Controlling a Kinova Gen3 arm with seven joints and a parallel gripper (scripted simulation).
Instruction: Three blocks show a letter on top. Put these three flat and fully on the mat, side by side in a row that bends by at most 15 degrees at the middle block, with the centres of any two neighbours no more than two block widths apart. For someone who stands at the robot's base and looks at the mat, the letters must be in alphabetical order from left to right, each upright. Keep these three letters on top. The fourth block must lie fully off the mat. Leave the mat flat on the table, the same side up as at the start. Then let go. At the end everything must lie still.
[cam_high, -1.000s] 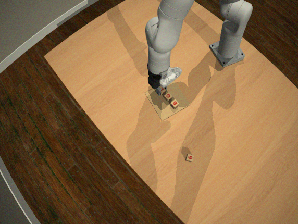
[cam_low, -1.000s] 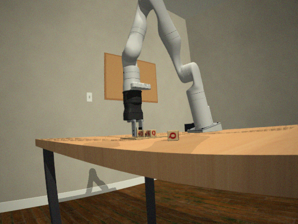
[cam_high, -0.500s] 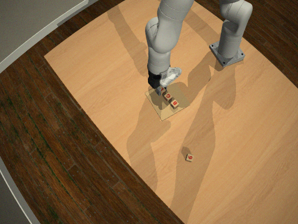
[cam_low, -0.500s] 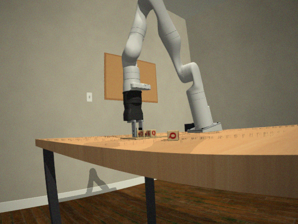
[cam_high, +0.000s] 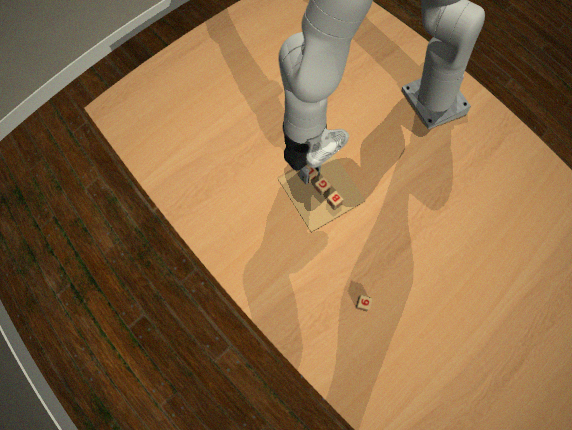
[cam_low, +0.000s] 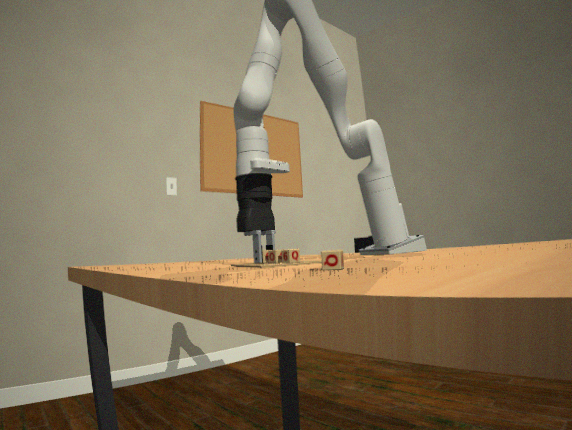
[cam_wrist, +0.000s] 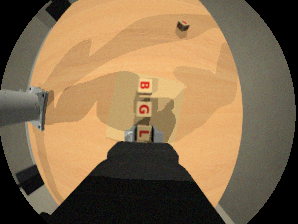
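Right now my hand is 40 mm to the right of the tan mat and 20 mm above it. Also, from my hand: block marked B: 10 mm behind, 80 mm to the left, 10 mm below.
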